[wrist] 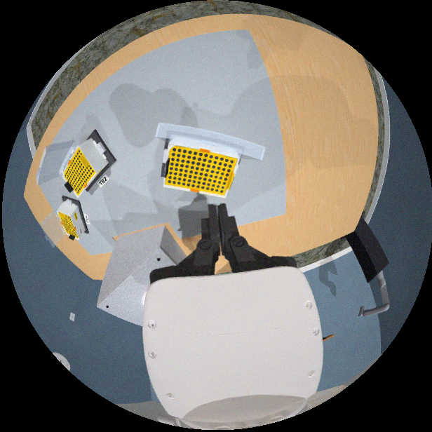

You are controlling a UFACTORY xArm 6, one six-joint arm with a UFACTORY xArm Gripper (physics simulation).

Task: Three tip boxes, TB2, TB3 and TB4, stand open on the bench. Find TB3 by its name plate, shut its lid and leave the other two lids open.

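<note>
A large open tip box (201, 170) with a yellow rack stands ahead of the fingers; its clear lid (210, 139) stands up along its far edge. No name plate of this box shows. The box with the TB2 plate (103, 181) is at the left, its clear lid (50, 162) open outward to the left. A third box (69, 220) is farther left and lower, its see-through lid (51, 229) also open; its plate (87, 219) is too small to read surely. My gripper (216, 215) is shut and empty, its tips at the near edge of the large box in the view.
A grey speckled block (131, 272) with a slanted face stands at the lower left, close to the gripper. The boxes stand on a grey-blue mat (220, 65) on the wooden bench (325, 125). A black part with a grey handle (384, 292) is at the right, past the bench edge.
</note>
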